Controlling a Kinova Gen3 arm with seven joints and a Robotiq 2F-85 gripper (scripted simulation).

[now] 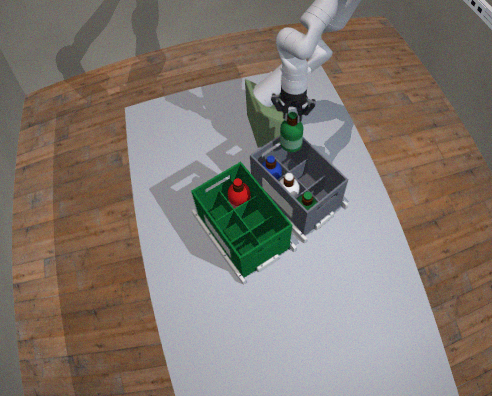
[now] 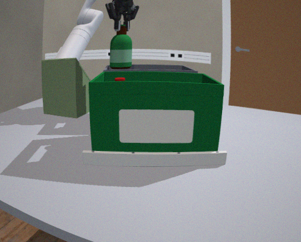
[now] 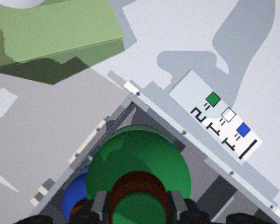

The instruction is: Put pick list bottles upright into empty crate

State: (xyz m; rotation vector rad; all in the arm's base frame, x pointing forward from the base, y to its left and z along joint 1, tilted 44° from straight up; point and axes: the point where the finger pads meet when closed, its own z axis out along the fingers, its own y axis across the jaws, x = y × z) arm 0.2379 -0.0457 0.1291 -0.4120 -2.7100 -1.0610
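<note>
Now: hand 4 cm short of the blue-label bottle, 8 cm to the left of it and 23 cm above it. Also, from my hand: grey crate (10 cm ahead, 1 cm to the left, 23 cm below); then white-label bottle (12 cm ahead, 3 cm to the right, 23 cm below); then red-label bottle (11 cm ahead, 19 cm to the right, 23 cm below).
</note>
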